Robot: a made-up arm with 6 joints.
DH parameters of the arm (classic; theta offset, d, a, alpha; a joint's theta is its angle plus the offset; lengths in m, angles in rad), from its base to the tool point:
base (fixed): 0.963 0 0.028 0
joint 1: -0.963 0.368 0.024 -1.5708
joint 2: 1.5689 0 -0.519 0
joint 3: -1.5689 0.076 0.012 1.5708
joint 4: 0 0.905 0.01 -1.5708
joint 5: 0 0.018 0.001 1.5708
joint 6: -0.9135 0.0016 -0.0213 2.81
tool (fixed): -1.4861 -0.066 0 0
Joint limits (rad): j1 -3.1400..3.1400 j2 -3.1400..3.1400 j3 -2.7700..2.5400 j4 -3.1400..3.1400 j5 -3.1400..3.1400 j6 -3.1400..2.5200
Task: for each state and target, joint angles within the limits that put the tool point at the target. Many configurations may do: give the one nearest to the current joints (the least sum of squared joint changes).
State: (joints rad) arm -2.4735 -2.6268 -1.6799 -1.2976 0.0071 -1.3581
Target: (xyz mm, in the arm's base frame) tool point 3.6 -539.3 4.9
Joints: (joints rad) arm -1.6665 -2.1629 -2.5184 -1.2945 0.0066 -1.3741
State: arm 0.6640 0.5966 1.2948 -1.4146 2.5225 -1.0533
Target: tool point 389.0 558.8 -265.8
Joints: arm 0.8731 1.1957 1.7191 -1.3958 2.5299 -1.0363
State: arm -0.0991 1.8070 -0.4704 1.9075 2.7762 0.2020
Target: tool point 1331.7 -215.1 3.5
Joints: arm -0.2516 1.9882 -0.1795 1.9001 2.7090 0.2322
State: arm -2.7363 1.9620 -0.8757 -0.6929 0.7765 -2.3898
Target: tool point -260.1 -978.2 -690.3
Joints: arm -1.8748 2.4943 -0.2377 -0.6139 0.5518 -2.4269
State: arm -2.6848 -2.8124 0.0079 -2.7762 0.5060 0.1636
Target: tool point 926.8 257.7 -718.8
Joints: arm -2.8740 -2.6647 0.3951 -2.7539 0.5575 0.1401
